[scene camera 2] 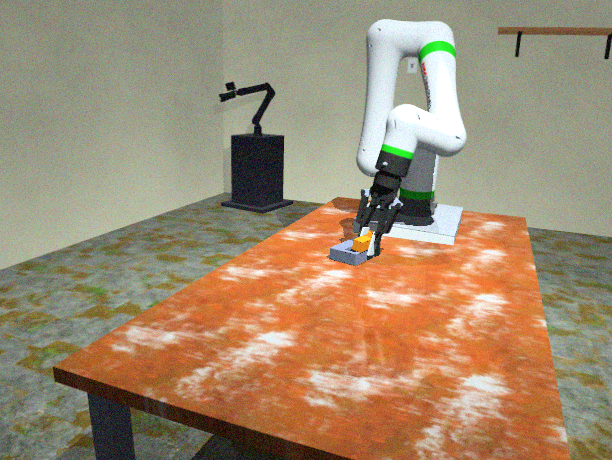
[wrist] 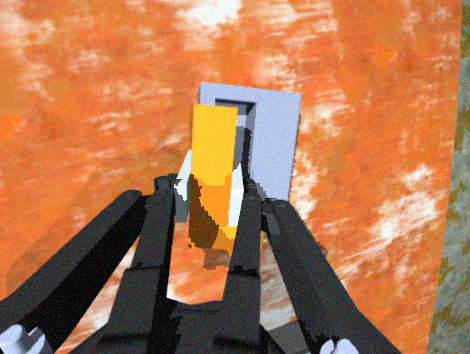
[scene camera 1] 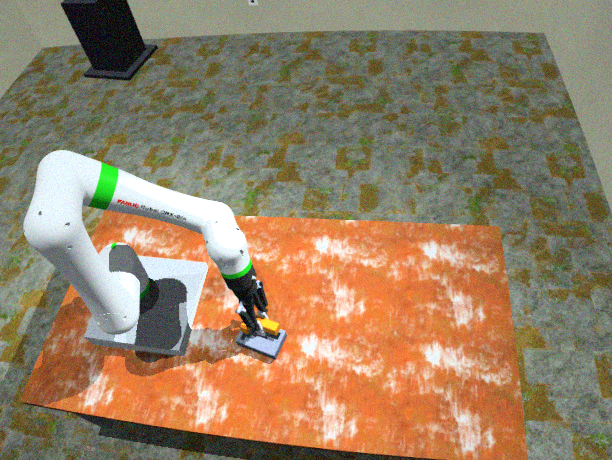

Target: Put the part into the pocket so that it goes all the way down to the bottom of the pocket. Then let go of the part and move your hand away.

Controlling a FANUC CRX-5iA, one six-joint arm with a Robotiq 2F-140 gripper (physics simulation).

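Seen in the pictures: gripper, between the fingertips: point(wrist: 213, 166) point(scene camera 1: 264, 329); arm's base, origin of its link: point(scene camera 2: 414, 210).
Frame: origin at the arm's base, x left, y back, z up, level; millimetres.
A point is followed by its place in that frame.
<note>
The part, an orange-yellow bar point(scene camera 1: 271, 327) {x 12, y -500, z 15 mm} point(scene camera 2: 361, 243) {x 29, y -519, z 9 mm} point(wrist: 214, 145) {x 20, y -491, z 14 mm}, is above the grey block point(scene camera 1: 265, 346) {x -42, y -494, z -18 mm} point(scene camera 2: 346, 257) {x -7, y -536, z -35 mm} point(wrist: 275, 135) {x -40, y -494, z -18 mm} that has the rectangular pocket. In the wrist view the bar lies over the block's left rim and the left of the pocket. The pocket's far end and right strip show beside it, and the bar's near end reaches past the block. My gripper point(scene camera 1: 260, 324) {x 16, y -465, z -34 mm} point(scene camera 2: 367, 239) point(wrist: 213, 166) {x 16, y -465, z -34 mm} is shut on the bar, one finger on each long side. The bar's underside and its exact height over the block are hidden.
The block lies on the orange-and-white table point(scene camera 1: 400, 320) {x 168, y -881, z -54 mm} point(scene camera 2: 320, 360) {x 192, y -1024, z -53 mm} point(wrist: 100, 100) {x 114, y -529, z -53 mm}. The arm's pale base plate point(scene camera 1: 196, 280) {x 119, y -171, z -16 mm} point(scene camera 2: 450, 225) {x 159, y -79, z -13 mm} is close by. A black pedestal point(scene camera 1: 107, 40) point(scene camera 2: 257, 170) stands on the floor away from the table.
</note>
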